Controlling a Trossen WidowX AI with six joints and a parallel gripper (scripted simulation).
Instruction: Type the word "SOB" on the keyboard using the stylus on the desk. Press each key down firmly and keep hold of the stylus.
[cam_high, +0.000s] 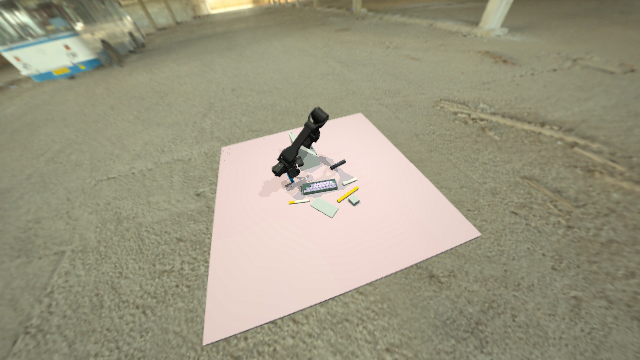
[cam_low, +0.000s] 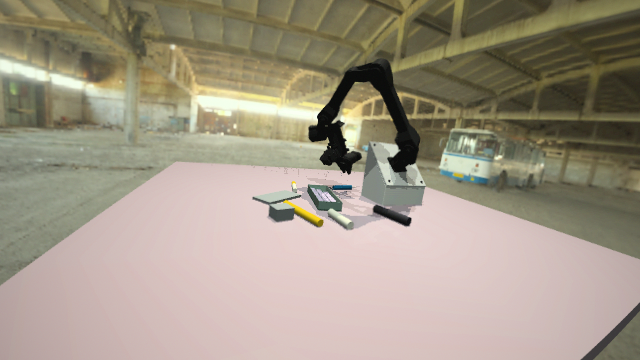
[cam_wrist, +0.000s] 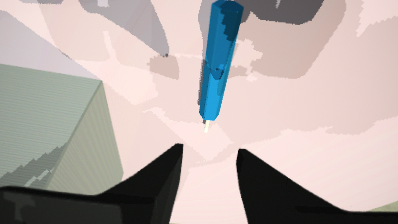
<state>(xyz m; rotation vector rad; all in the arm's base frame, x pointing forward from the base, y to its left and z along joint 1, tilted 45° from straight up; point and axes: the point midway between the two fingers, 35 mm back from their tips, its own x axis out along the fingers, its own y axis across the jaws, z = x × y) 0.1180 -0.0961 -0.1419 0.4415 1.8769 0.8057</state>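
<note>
Right now the blue stylus is 2 cm behind my gripper tip and 6 cm below it. The rest, counted from my gripper tip: white-and-yellow pen: 22 cm ahead, 3 cm to the right, 6 cm below; flat pale green slab: 32 cm ahead, 10 cm to the left, 6 cm below; black cylinder: 6 cm ahead, 33 cm to the left, 5 cm below.
</note>
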